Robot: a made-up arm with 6 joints. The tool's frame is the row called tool. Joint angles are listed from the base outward.
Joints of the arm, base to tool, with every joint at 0 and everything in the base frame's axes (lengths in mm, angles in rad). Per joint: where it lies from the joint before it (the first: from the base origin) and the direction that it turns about. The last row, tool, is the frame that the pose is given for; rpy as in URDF.
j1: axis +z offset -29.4 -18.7 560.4
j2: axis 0 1 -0.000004 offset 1.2 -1.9 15.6
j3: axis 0 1 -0.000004 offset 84.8 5.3 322.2
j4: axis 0 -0.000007 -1 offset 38.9 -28 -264.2
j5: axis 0 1 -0.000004 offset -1.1 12.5 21.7
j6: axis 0 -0.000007 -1 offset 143.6 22.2 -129.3
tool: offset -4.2 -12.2 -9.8 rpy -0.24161 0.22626 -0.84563
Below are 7 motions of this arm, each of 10 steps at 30 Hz.
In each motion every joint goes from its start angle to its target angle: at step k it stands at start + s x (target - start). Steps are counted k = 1, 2, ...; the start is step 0. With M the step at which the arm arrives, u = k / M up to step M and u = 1 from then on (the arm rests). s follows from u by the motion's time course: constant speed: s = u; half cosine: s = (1 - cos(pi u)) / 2; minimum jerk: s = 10 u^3 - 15 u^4 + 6 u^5.
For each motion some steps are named. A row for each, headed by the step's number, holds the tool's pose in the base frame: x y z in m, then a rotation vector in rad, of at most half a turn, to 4 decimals.
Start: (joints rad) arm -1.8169 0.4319 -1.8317 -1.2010 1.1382 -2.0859
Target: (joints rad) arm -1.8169 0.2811 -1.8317 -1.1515 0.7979 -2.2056
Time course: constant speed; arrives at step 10
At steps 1, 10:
1: -0.2471 -0.6300 0.7516 -0.5052 1.3717 -0.0057
10: -0.1827 -0.6229 0.8599 -0.8637 1.3167 0.1468

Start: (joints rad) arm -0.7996 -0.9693 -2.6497 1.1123 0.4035 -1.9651
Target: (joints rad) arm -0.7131 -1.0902 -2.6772 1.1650 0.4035 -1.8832
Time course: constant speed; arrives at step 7
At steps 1, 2, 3, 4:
1: -0.4614 0.2894 1.1515 1.3278 2.7761 -0.2057
2: -0.4732 0.2910 1.1415 1.2807 2.7796 -0.2224
3: -0.4849 0.2923 1.1312 1.2339 2.7822 -0.2391
4: -0.4965 0.2931 1.1208 1.1874 2.7838 -0.2559

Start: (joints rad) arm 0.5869 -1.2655 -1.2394 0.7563 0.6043 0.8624
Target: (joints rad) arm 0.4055 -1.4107 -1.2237 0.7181 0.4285 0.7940
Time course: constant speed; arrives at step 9
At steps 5, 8, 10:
5: -0.1406 -0.1159 1.1420 2.0514 0.0055 -0.4225
8: -0.1741 -0.1290 1.1350 2.1229 -0.1416 -0.4082
10: -0.1857 -0.1324 1.1321 2.1448 -0.1919 -0.4025

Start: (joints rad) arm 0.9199 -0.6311 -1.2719 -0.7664 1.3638 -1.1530
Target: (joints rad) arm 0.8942 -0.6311 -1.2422 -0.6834 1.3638 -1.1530
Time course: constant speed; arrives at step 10
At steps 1, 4, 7, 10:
1: 0.2128 0.1685 0.9695 -0.9326 -0.6880 0.9391
4: 0.2130 0.1689 0.9646 -0.9134 -0.6707 0.9460
7: 0.2133 0.1694 0.9596 -0.8940 -0.6534 0.9526
10: 0.2134 0.1698 0.9548 -0.8744 -0.6361 0.9587

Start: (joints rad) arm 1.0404 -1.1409 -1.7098 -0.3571 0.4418 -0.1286
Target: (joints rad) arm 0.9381 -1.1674 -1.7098 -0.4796 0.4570 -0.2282
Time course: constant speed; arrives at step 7
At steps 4, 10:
4: -0.1754 -0.1965 1.2211 1.1206 -1.7957 0.0178
10: -0.1873 -0.1920 1.2183 0.9917 -1.8854 -0.0205

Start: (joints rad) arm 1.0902 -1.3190 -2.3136 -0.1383 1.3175 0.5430
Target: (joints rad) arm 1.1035 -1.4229 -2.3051 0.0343 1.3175 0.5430
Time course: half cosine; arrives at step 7
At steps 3, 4, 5, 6, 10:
3: -0.2281 -0.4168 1.1106 1.9599 -0.6580 -0.0457
4: -0.2360 -0.4264 1.1001 1.9844 -0.6413 -0.0002
5: -0.2431 -0.4351 1.0902 2.0057 -0.6265 0.0415
6: -0.2478 -0.4410 1.0832 2.0199 -0.6165 0.0706
10: -0.2495 -0.4432 1.0807 2.0249 -0.6130 0.0811

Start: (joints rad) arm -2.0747 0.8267 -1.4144 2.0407 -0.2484 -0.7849
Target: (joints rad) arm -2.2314 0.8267 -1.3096 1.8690 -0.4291 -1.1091
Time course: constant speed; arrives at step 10
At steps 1, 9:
1: -0.4304 -0.3238 0.4389 -0.0787 0.4303 2.1308
9: -0.4700 -0.2434 0.4608 0.2109 0.1313 2.3376

